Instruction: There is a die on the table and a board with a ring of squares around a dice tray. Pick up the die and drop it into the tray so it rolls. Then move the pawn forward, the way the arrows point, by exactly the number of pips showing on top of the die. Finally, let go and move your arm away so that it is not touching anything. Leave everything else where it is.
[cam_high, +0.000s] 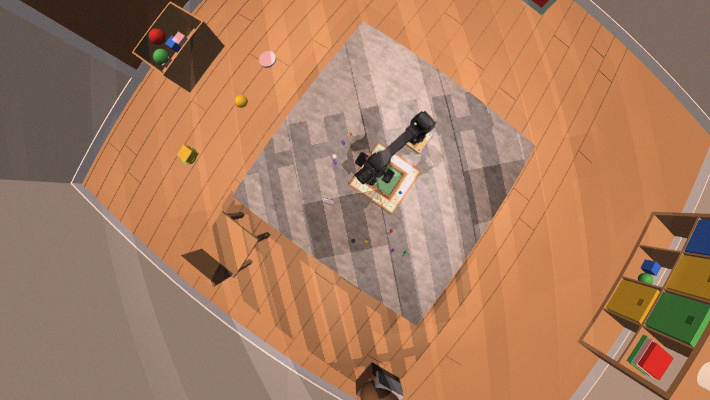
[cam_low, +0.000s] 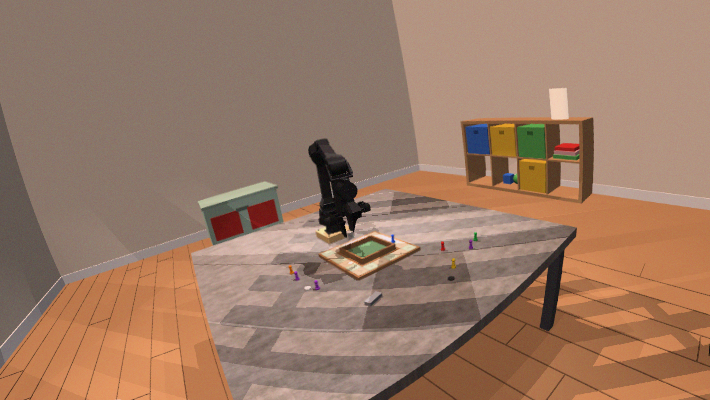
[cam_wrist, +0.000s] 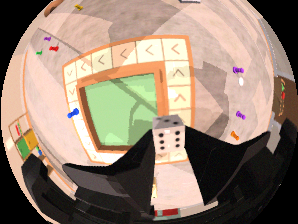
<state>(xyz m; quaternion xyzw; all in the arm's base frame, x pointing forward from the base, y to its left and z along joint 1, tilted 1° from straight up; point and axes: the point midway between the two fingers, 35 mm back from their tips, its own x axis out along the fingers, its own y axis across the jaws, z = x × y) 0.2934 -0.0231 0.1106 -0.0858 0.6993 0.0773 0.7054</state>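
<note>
The blue pawn is 19 cm to the left of my gripper tip, 8 cm below it and 3 cm behind it. Also, from my gripper tip: white disc: 20 cm to the right, 10 cm below, 8 cm ahead; green dice tray: 10 cm below, 7 cm to the left, 3 cm behind; white die: right at my gripper tip.
</note>
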